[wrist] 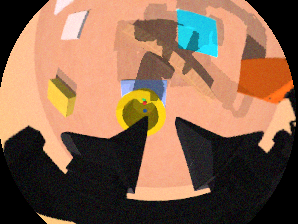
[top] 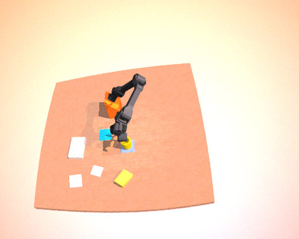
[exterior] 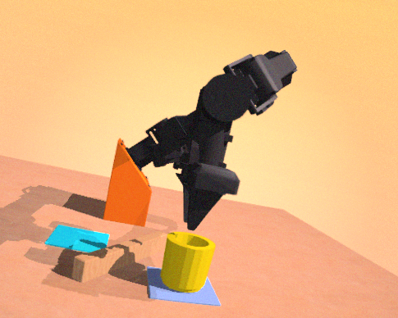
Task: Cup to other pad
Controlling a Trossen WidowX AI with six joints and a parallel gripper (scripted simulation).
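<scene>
Now: the yellow cup 5 cm below my gripper tip and 2 cm ahead of it. Round my gripper tip: wooden block (8 cm to the right, 8 cm below, 2 cm behind); then cyan pad (17 cm to the right, 9 cm below, 8 cm behind).
</scene>
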